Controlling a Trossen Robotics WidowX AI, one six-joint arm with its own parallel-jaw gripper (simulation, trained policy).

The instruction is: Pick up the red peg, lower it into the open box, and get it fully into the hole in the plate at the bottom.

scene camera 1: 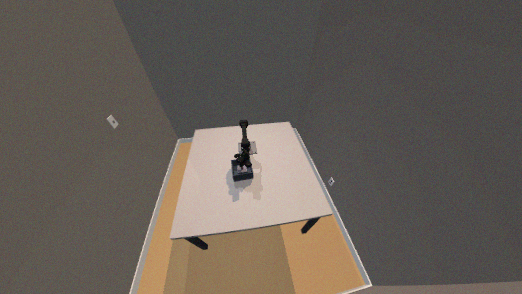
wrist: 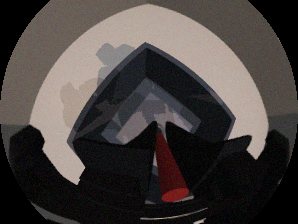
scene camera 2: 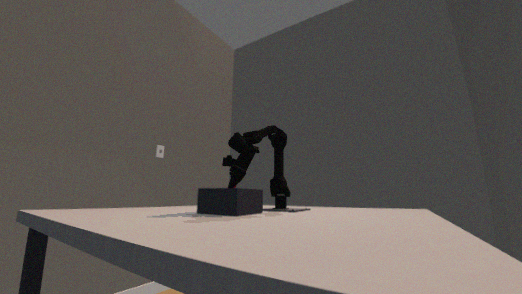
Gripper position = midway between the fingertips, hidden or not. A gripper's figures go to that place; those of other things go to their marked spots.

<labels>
The gripper (wrist: 160,124): 0.10 m from the lens. A dark box (wrist: 147,69) is 0.18 m from the lens. A red peg (wrist: 173,187) is 0.04 m from the lens. The marked spots on the red peg and the dark box are 0.18 m apart.
</labels>
